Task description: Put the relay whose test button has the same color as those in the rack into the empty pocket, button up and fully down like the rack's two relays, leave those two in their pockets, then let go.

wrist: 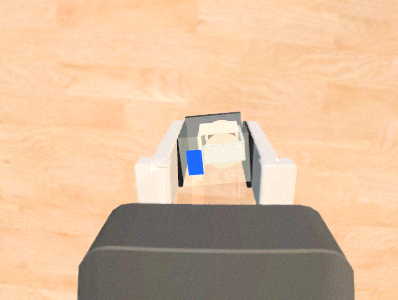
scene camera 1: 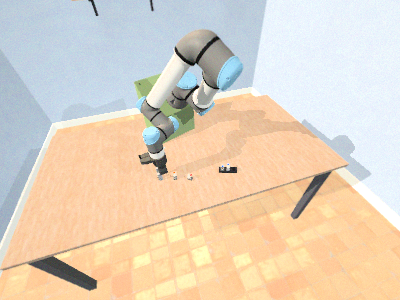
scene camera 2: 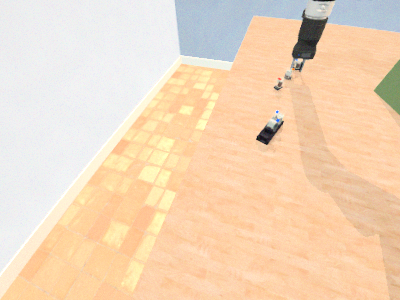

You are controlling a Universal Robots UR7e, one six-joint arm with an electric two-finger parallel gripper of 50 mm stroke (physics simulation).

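Frame: origin at the arm's base, x back, y right, z up, level; millimetres.
Seen in the pictures: gripper, fingertip midpoint: [wrist: 214, 140] [scene camera 1: 160, 177] [scene camera 2: 295, 70]; arm's base, link origin: [scene camera 1: 177, 98].
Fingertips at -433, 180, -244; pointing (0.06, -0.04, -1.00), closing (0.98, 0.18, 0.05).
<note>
Pixels of each thing's top centre, then the offset from my fingertips to it, as dx, dy, dz.
- clear-cased relay with a blue button, top centre: [wrist: 217, 162] -2, +5, +41
- black rack, top centre: [scene camera 2: 272, 125] [scene camera 1: 227, 168] -41, -389, +20
- relay, top centre: [scene camera 2: 279, 112] [scene camera 1: 222, 165] -32, -359, +46
- relay with an orange button, top centre: [scene camera 2: 291, 68] [scene camera 1: 174, 173] -25, -81, +41
- relay with a red button, top centre: [scene camera 2: 281, 78] [scene camera 1: 189, 174] -51, -164, +41
My gripper [scene camera 1: 159, 174] [scene camera 2: 298, 63] [wrist: 214, 140] is shut on a clear-cased relay with a blue button [wrist: 220, 149]. The button faces up toward the wrist camera, and the case sits nearly square between the finger pads. Whether the relay touches the table is hard to tell. The black rack [scene camera 1: 234, 170] [scene camera 2: 263, 137] lies to the right in the scene camera 1 view. It holds two relays with blue buttons, one relay [scene camera 1: 222, 168] [scene camera 2: 278, 116] at its end nearest the gripper and the other [scene camera 1: 228, 167] [scene camera 2: 271, 125] in the middle. The pocket at the far end is empty.
A relay with an orange button [scene camera 1: 174, 176] [scene camera 2: 288, 74] stands close beside the gripper, toward the rack. A relay with a red button [scene camera 1: 190, 177] [scene camera 2: 279, 84] stands between that one and the rack. The table's front edge [scene camera 1: 200, 204] runs beyond them. The green block [scene camera 1: 181, 131] is under the arm's base.
</note>
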